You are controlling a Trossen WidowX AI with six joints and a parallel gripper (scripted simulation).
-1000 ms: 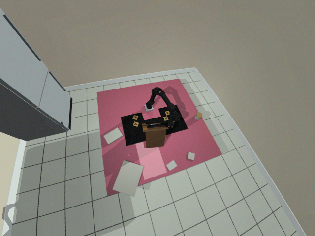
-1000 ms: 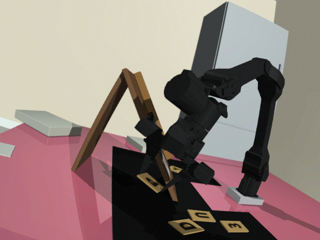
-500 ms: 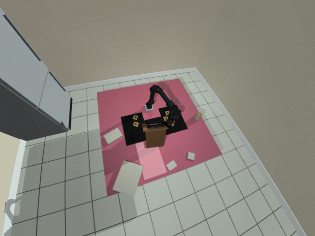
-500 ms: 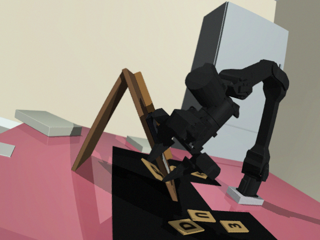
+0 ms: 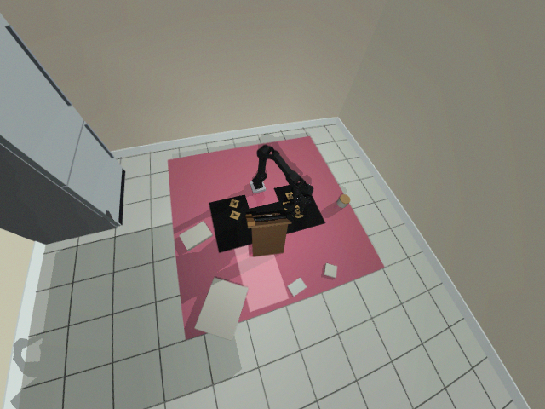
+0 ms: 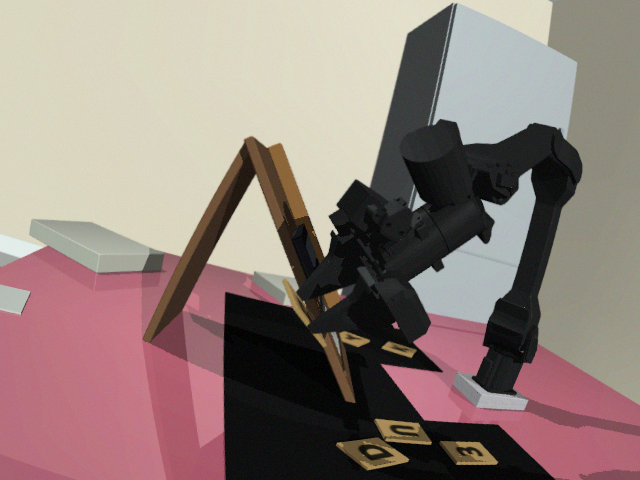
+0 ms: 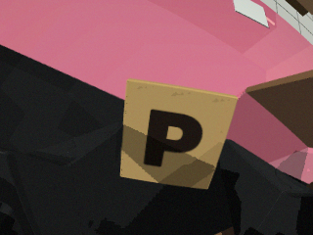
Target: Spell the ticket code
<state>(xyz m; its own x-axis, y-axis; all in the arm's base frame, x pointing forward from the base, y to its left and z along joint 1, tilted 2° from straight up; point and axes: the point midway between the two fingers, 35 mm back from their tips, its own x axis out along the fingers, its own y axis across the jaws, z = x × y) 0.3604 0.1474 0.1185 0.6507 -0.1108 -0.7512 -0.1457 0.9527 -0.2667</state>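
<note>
The white ticket is 90 mm behind my gripper tip, 190 mm to the right of it and 50 mm below it. Round my gripper tip: black mat: 180 mm behind, 150 mm to the right, 130 mm below.
</note>
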